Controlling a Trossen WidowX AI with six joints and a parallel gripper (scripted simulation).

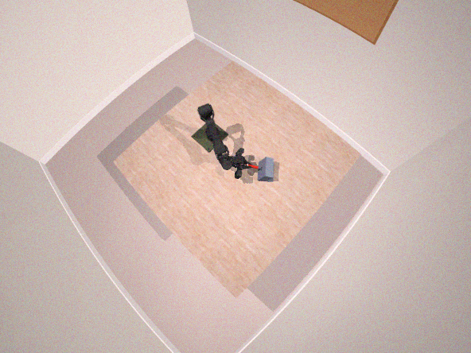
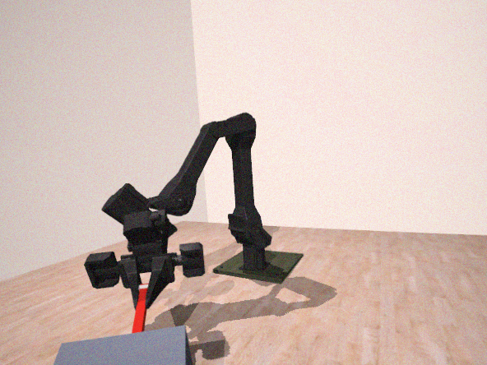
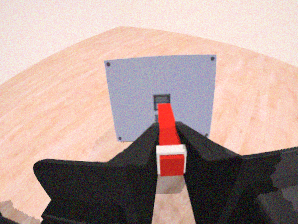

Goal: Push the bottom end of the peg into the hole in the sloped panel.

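My gripper tip is now 7 cm short of the sloped panel, 5 cm to the right of it and 4 cm above it. From my gripper tip the other things lie so: peg 1 cm to the right, 1 cm behind, 1 cm above.
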